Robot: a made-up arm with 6 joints. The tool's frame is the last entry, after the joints.
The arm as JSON. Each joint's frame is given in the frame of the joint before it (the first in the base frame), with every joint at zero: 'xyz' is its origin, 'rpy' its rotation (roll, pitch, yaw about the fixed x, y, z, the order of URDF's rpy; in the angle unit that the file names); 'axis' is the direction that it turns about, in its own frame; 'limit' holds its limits. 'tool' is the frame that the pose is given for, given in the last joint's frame.
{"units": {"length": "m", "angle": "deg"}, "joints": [
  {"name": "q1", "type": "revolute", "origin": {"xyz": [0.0, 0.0, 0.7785], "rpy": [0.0, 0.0, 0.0]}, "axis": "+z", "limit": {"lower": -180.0, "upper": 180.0}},
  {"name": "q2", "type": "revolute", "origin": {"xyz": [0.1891, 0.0, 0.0], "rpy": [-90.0, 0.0, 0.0]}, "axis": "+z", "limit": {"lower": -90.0, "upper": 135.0}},
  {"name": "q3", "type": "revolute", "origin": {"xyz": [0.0, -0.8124, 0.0], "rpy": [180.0, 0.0, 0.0]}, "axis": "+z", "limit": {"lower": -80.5, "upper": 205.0}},
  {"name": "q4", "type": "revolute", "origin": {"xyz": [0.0, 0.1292, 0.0], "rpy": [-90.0, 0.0, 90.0]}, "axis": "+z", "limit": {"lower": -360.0, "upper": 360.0}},
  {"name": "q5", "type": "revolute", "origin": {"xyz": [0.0, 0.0, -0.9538], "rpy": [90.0, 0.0, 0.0]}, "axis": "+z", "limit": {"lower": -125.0, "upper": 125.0}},
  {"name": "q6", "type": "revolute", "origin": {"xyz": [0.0, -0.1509, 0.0], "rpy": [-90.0, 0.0, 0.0]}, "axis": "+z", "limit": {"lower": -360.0, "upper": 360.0}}
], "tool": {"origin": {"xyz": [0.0, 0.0, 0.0], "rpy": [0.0, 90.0, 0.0]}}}
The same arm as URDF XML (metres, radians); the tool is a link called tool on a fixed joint. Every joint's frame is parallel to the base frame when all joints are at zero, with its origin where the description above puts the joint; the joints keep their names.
<robot name="arm">
  <link name="base"/>
  <link name="link1"/>
  <link name="link2"/>
  <link name="link3"/>
  <link name="link4"/>
  <link name="link5"/>
  <link name="link6"/>
  <link name="tool"/>
  <joint name="q1" type="revolute">
    <parent link="base"/>
    <child link="link1"/>
    <origin xyz="0 0 0.7785"/>
    <axis xyz="0 0 1"/>
    <limit lower="-3.1416" upper="3.1416"/>
  </joint>
  <joint name="q2" type="revolute">
    <parent link="link1"/>
    <child link="link2"/>
    <origin xyz="0.1891 0 0"/>
    <axis xyz="0 1 0"/>
    <limit lower="-1.5708" upper="2.3562"/>
  </joint>
  <joint name="q3" type="revolute">
    <parent link="link2"/>
    <child link="link3"/>
    <origin xyz="0 0 0.8124"/>
    <axis xyz="0 -1 0"/>
    <limit lower="-1.405" upper="3.5779"/>
  </joint>
  <joint name="q4" type="revolute">
    <parent link="link3"/>
    <child link="link4"/>
    <origin xyz="0 0 0.1292"/>
    <axis xyz="-1 0 0"/>
    <limit lower="-6.2832" upper="6.2832"/>
  </joint>
  <joint name="q5" type="revolute">
    <parent link="link4"/>
    <child link="link5"/>
    <origin xyz="0.9538 0 0"/>
    <axis xyz="0 -1 0"/>
    <limit lower="-2.1817" upper="2.1817"/>
  </joint>
  <joint name="q6" type="revolute">
    <parent link="link5"/>
    <child link="link6"/>
    <origin xyz="0.1509 0 0"/>
    <axis xyz="-1 0 0"/>
    <limit lower="-6.2832" upper="6.2832"/>
  </joint>
  <joint name="tool_fixed" type="fixed">
    <parent link="link6"/>
    <child link="tool"/>
    <origin xyz="0 0 0"/>
  </joint>
</robot>

